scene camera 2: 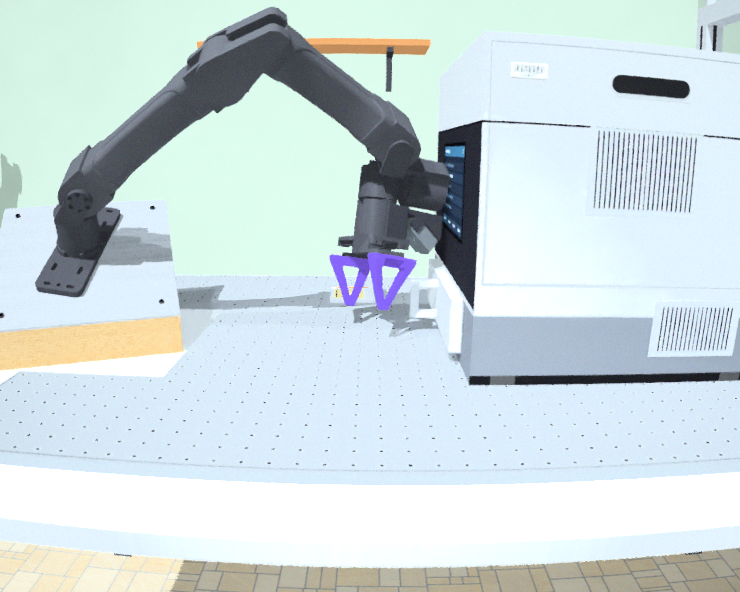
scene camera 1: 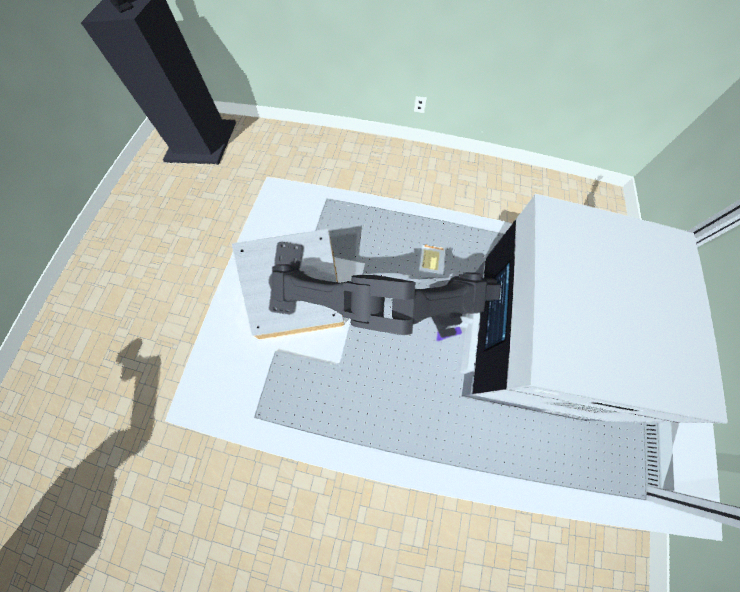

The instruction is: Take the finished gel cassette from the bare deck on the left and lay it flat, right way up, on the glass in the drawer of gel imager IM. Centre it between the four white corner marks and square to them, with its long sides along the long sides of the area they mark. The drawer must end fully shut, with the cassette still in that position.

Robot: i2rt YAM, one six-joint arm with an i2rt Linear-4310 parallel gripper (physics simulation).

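Frame: origin at the arm's base, x ahead, y left, z up, level; centimetres.
Seen in the pictures: gripper, fingertip midpoint: (scene camera 2: 365,307) (scene camera 1: 432,325); arm's base, origin of the base link: (scene camera 2: 80,249) (scene camera 1: 285,278).
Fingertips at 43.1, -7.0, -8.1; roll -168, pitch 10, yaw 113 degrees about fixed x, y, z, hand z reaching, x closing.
Pixels of each thing's middle, then the offset from my fingertips to it, as dx, dy, dz. "*": a spot on its surface instead. Level surfaces: height alone.
- gel cassette, body centre: (scene camera 2: 352,294) (scene camera 1: 432,258) +0.2, +24.4, -4.2
- white handle, surface spot: (scene camera 2: 414,300) * +7.4, +1.3, +0.6
- imager's screen, surface spot: (scene camera 2: 454,185) (scene camera 1: 497,313) * +12.3, -0.4, +17.6
- perforated deck, its level: dz -4.4
The gel cassette (scene camera 1: 432,259) (scene camera 2: 338,294), a small pale frame with a yellow middle, lies on the perforated deck left of the imager's front, beyond the fingers in scene camera 2. Gel imager IM (scene camera 1: 617,308) (scene camera 2: 592,246) is a large white box with a dark front. Its drawer front (scene camera 1: 467,346) (scene camera 2: 454,317), with a white handle (scene camera 2: 414,300), is close to the imager's base; I cannot tell whether it is fully shut. The glass and corner marks do not show. My gripper (scene camera 1: 449,333) (scene camera 2: 366,304) is open and empty, pointing down in front of the drawer handle; the arm partly hides it in scene camera 1.
The arm's base stands on a raised, tilted plate (scene camera 1: 256,283) (scene camera 2: 37,268) with a wooden edge. My wrist is very close to the imager's screen (scene camera 1: 498,308) (scene camera 2: 454,185). The perforated deck (scene camera 1: 394,395) (scene camera 2: 296,407) extends around the imager.
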